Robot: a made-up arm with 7 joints.
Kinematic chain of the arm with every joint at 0, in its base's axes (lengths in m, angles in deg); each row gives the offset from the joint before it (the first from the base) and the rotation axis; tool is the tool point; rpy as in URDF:
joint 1: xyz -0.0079 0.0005 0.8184 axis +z
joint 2: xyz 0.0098 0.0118 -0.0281 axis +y
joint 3: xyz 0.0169 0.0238 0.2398 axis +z
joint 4: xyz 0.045 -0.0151 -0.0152 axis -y
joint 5: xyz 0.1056 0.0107 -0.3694 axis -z
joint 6: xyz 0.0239 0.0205 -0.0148 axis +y
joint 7: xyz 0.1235 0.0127 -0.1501 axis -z
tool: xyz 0.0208 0.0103 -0.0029 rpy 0 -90 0
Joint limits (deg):
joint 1: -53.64..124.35
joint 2: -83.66..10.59
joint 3: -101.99..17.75
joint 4: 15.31..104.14
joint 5: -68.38..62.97
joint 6: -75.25..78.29
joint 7: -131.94..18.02
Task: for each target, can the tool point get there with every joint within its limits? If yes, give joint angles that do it. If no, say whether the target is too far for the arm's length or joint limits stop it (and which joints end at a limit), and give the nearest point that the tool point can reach.
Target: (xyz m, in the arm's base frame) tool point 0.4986 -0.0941 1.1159
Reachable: yes | joints 88.54 -46.30 -61.33 63.73 48.30 -41.39 -94.88
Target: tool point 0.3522 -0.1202 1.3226
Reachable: yes | joints 75.84 -32.98 -50.05 80.12 34.67 -55.04 -89.34
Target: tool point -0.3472 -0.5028 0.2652
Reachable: no: joint limits stop it (at a limit: joint 2, joint 3, joint 5, joint 7) | nearest point -0.3098 -0.4473 0.5364 | short by 0.279 m
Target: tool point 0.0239 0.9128 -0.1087
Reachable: no: too far | nearest point 0.0088 0.4806 0.4959 | short by 0.743 m
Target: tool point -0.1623 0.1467 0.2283
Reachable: no: joint limits stop it (at a limit: joint 1, joint 2, joint 4, joint 5) | nearest point -0.1759 0.1672 0.4126 | short by 0.186 m
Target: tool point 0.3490 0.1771 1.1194
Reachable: yes | joints 63.02 -69.35 -39.16 28.93 2.13 15.96 -113.75
